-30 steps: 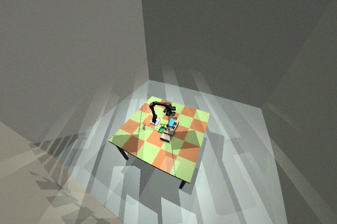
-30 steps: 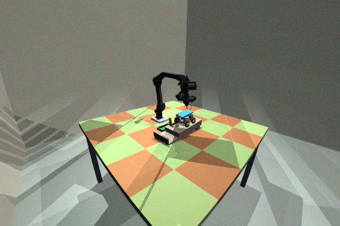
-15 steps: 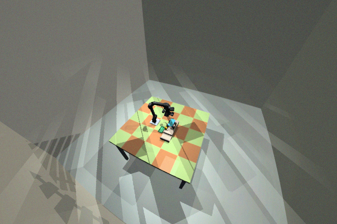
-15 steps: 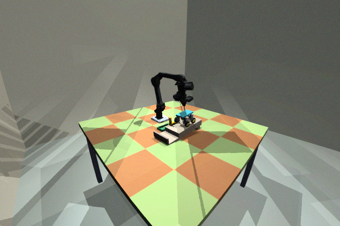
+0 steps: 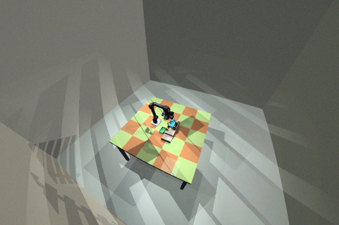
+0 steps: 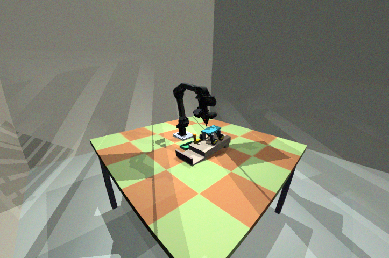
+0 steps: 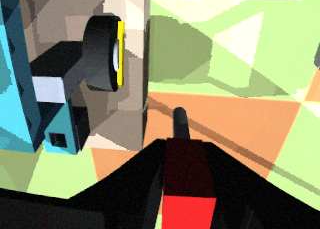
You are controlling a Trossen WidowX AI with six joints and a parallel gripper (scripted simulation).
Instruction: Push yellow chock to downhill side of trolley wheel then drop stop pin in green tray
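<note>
Right now the green tray is 1 cm behind my gripper tip, 15 cm to the right of it and 17 cm below it. Also, from my gripper tip: yellow chock (6 cm ahead, 13 cm to the right, 8 cm below); trolley (11 cm ahead, 4 cm to the right, 5 cm below); stop pin (right at my gripper tip).
</note>
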